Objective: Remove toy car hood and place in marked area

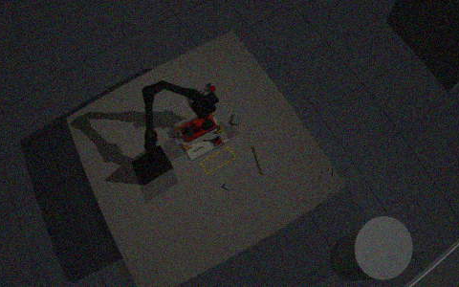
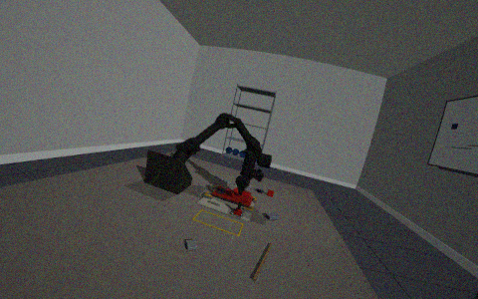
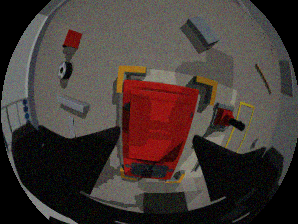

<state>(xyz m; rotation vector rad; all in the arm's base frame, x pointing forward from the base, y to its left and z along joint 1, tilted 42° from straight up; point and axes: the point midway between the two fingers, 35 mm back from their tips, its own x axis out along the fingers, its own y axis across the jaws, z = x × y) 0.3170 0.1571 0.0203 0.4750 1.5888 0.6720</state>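
Right now my gripper tip is 10 mm above the red hood. Also, from my gripper tip: wheel (220 mm to the left, 70 mm ahead, 50 mm below).
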